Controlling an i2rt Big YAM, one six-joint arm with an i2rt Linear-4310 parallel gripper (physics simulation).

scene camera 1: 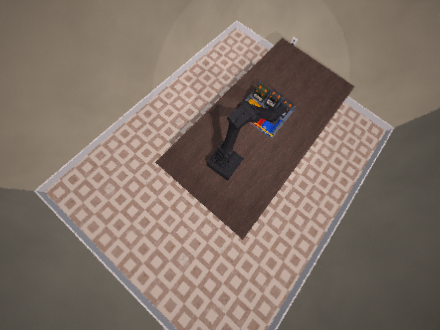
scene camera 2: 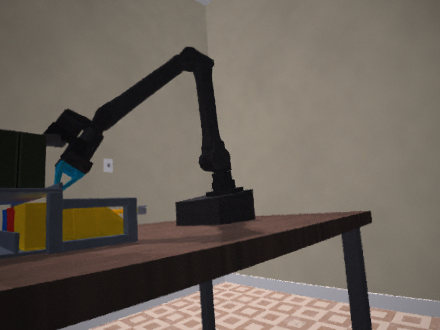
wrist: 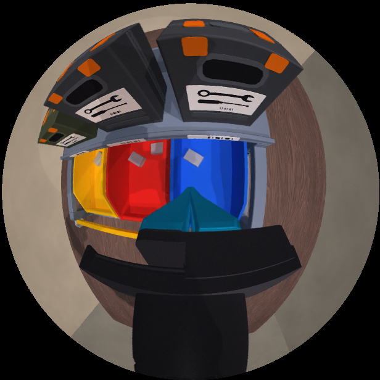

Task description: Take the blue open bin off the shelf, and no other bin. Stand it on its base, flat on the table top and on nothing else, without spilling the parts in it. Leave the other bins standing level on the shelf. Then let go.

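The blue open bin sits at one end of the lower level of the grey shelf, beside the red bin. A grey part lies in the blue bin. The yellow bin is at the other end. My gripper is shut and empty, its teal fingertips pointing down. In the wrist view it overlaps the near part of the blue bin and hides it; contact cannot be told.
Two dark cases and a green case stand on the upper level behind the bins. A yellow bar runs along the shelf's front. The shelf stands on the brown table.
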